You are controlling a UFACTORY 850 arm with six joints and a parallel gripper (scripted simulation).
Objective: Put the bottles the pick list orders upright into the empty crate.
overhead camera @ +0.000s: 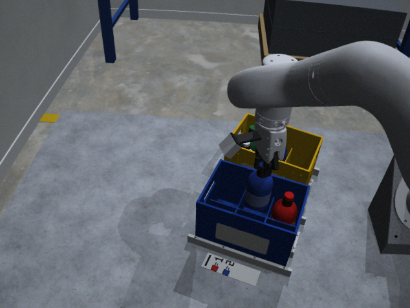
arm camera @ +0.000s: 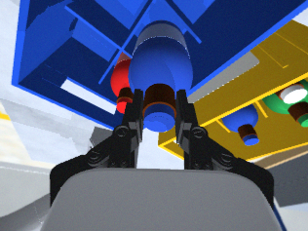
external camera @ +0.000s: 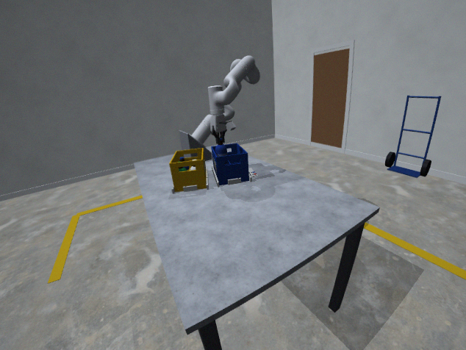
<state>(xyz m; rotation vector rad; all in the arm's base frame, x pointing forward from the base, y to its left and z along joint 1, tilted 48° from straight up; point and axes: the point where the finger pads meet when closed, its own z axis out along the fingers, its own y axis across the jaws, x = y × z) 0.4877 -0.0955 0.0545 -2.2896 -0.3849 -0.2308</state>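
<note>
The blue crate is 160 mm below my hand, 40 mm to the left of it and 20 mm ahead of it. The rest, counted from my hand: white-capped bottle (190 mm to the right, 150 mm below, 30 mm ahead); yellow crate (200 mm to the right, 160 mm below, 70 mm behind); red-label bottle (150 mm below, 80 mm behind, 30 mm to the left).
</note>
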